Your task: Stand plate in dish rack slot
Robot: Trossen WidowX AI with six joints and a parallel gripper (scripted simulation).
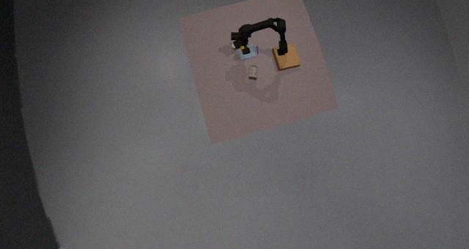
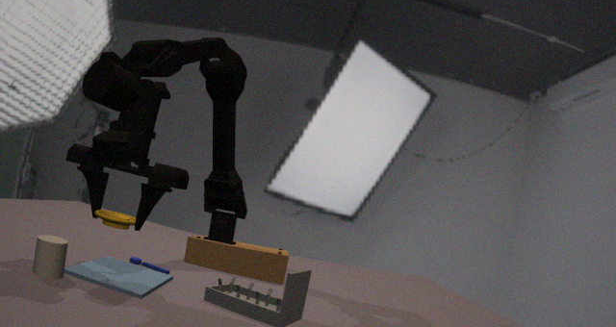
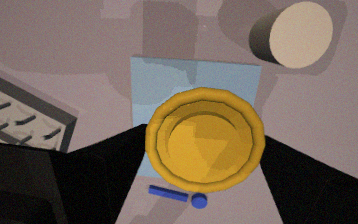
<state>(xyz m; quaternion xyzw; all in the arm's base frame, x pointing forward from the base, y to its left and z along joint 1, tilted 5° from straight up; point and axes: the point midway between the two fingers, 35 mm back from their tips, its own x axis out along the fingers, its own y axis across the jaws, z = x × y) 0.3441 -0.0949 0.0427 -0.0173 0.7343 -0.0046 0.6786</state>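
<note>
My gripper tip is 50 mm past the grey dish rack, 220 mm to the right of it and 60 mm above it. Round my gripper tip: plate (10 mm above); then beige cylinder (70 mm ahead, 60 mm to the right, 60 mm below); then blue utensil (140 mm behind, 80 mm below).
</note>
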